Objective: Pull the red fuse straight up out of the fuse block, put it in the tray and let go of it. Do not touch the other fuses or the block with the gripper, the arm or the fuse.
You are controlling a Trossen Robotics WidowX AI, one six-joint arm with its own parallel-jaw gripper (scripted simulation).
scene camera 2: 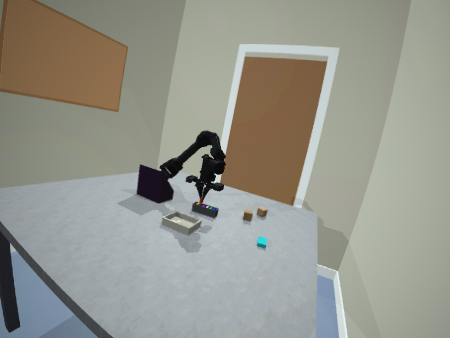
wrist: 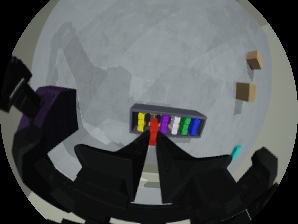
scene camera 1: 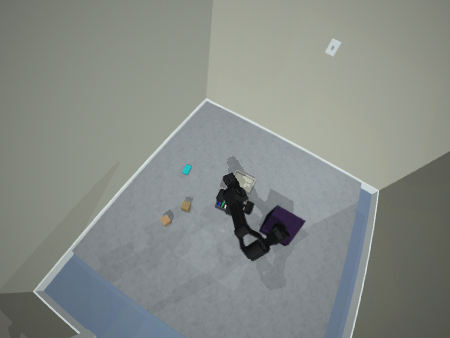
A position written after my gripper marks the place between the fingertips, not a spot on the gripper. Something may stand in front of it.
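Observation:
There is a red fuse in the grip of my gripper (wrist: 153, 133), and I am carrying it.

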